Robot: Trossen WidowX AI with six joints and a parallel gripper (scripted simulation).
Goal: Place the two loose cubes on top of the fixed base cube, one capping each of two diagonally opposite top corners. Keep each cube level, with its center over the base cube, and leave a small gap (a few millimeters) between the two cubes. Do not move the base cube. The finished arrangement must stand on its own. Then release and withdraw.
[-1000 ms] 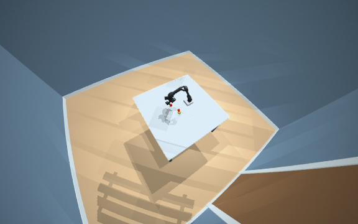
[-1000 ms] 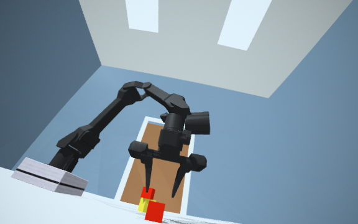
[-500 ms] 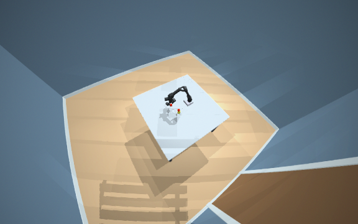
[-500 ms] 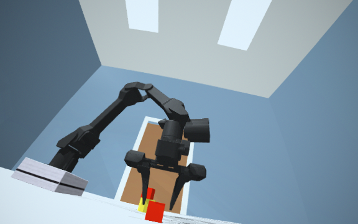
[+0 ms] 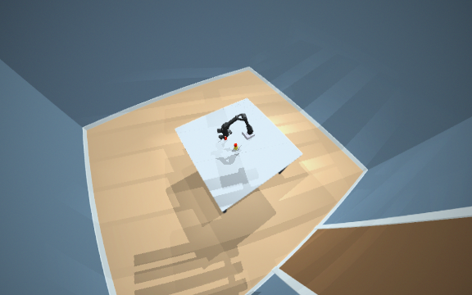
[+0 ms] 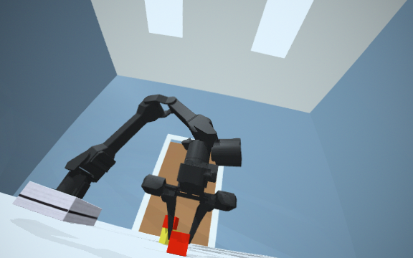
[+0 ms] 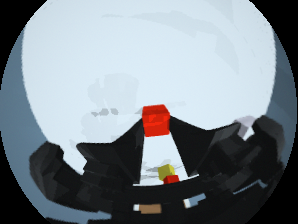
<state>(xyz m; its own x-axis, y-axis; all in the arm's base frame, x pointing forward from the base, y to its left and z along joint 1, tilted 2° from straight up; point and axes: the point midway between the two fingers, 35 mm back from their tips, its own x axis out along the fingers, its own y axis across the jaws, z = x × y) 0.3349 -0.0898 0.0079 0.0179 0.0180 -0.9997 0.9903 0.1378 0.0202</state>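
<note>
My gripper tip is now 200 mm to the right of the yellow base cube and 50 mm past it.
</note>
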